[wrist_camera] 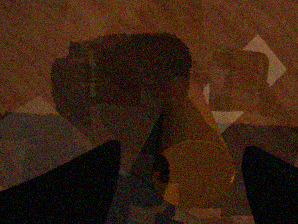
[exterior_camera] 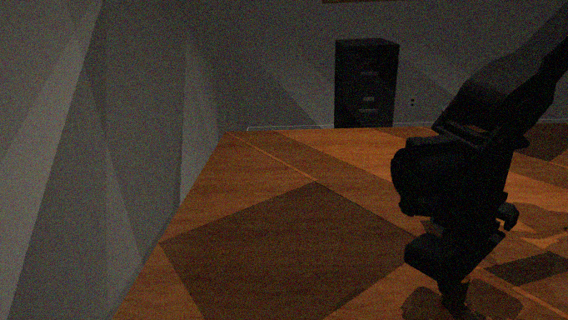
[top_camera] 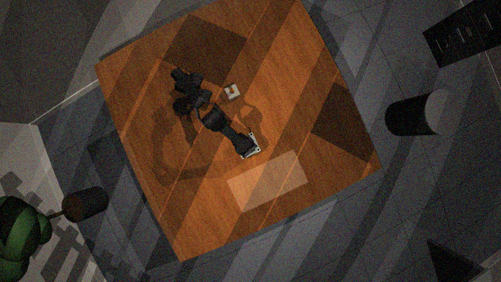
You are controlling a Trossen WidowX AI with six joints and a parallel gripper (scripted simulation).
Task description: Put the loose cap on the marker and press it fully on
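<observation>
The orange cap is 10 mm below my gripper tip. The rest, counted from my gripper tip: holder block: 60 mm behind, 180 mm to the right, 20 mm below.
</observation>
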